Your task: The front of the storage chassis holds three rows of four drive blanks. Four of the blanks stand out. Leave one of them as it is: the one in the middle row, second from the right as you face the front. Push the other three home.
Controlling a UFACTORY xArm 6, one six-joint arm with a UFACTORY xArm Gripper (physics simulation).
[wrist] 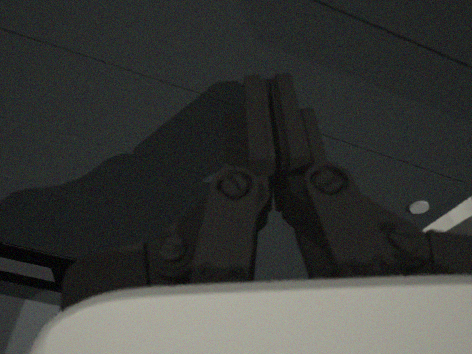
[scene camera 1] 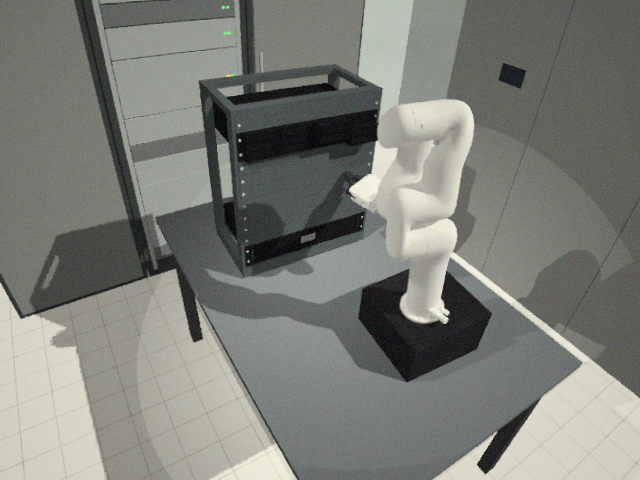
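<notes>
The storage chassis (scene camera 1: 305, 135) is the black band across the upper front of the rack in the scene view. Its drive blanks are too dark and small there to tell apart, so which ones stand out is unclear. No blanks can be made out in the wrist view. My gripper (scene camera 1: 348, 177) (wrist: 265, 107) is shut and empty. It is below the chassis, towards the right side of the rack front, in front of the plain grey panels (scene camera 1: 294, 180) (wrist: 125, 45). Its shadow falls on these panels. Whether the tips touch them cannot be told.
The grey rack (scene camera 1: 305, 106) stands at the back of the table (scene camera 1: 330, 423). A black unit (scene camera 1: 279, 248) with a small light label is low in the rack. My arm rises from a black base block (scene camera 1: 385, 330). A tall cabinet (scene camera 1: 170, 82) stands behind on the left.
</notes>
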